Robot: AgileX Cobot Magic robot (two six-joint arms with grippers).
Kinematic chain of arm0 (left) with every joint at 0, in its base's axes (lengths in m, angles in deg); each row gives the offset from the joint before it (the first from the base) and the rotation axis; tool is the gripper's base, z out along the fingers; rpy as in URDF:
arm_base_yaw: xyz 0 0 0.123 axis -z
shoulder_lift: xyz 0 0 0 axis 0.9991 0.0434 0
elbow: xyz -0.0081 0.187 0.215 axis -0.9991 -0.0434 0
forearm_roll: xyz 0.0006 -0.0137 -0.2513 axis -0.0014 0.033 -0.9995
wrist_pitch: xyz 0 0 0 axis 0.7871 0.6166 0.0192
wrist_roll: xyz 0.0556 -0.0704 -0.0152 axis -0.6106 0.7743 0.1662
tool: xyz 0 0 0 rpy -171.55 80.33 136.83
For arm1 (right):
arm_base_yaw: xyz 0 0 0.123 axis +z
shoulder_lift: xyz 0 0 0 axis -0.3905 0.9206 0
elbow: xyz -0.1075 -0.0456 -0.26 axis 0.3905 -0.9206 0
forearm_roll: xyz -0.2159 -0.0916 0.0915 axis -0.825 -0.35 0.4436
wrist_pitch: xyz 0 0 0 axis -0.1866 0.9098 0.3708
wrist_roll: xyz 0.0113 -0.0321 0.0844 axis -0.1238 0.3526 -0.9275
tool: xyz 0 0 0 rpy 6.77 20.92 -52.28
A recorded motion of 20 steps. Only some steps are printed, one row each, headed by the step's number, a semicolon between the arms.
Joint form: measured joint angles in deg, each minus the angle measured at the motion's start. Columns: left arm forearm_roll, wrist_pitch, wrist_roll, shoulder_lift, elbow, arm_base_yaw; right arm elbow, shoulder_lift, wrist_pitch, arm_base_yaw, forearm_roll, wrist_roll.
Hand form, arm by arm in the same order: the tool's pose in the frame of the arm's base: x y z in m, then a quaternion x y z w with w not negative. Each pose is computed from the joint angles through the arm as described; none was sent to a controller.
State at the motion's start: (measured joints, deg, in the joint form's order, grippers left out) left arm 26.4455 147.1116 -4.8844 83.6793 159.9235 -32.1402; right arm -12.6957 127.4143 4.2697 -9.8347 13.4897 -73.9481
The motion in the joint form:
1: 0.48 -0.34 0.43 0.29 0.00 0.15; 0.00 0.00 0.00 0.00 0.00 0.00
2: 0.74 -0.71 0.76 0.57 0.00 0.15; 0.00 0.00 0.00 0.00 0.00 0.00
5: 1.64 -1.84 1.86 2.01 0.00 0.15; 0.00 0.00 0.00 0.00 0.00 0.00
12: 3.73 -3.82 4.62 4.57 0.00 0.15; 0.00 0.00 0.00 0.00 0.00 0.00
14: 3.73 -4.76 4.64 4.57 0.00 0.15; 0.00 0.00 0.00 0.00 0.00 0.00
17: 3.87 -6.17 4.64 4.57 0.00 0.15; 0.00 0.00 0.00 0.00 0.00 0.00
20: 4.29 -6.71 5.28 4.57 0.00 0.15; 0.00 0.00 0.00 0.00 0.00 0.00
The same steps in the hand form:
1: 0.2480 -0.3829 0.1951 0.45419 0.88443 -0.09953 0.03991; 0.1544 0.0195 0.3808 -0.04689 0.94840 -0.03802 0.31126
2: 0.2489 -0.3835 0.1929 0.45205 0.88563 -0.09798 0.04136; 0.1544 0.0195 0.3808 -0.04689 0.94840 -0.03802 0.31126
5: 0.2519 -0.3854 0.1815 0.44514 0.88993 -0.09018 0.04171; 0.1544 0.0195 0.3808 -0.04689 0.94840 -0.03802 0.31126
12: 0.2573 -0.3879 0.1610 0.42882 0.89935 -0.07335 0.04369; 0.1544 0.0195 0.3808 -0.04689 0.94840 -0.03802 0.31126
14: 0.2582 -0.3891 0.1612 0.42806 0.89901 -0.07716 0.05090; 0.1544 0.0195 0.3808 -0.04689 0.94840 -0.03802 0.31126
17: 0.2597 -0.3908 0.1616 0.42760 0.89809 -0.08191 0.06228; 0.1544 0.0195 0.3808 -0.04689 0.94840 -0.03802 0.31126
20: 0.2607 -0.3911 0.1617 0.42371 0.89958 -0.08159 0.06758; 0.1544 0.0195 0.3808 -0.04689 0.94840 -0.03802 0.31126

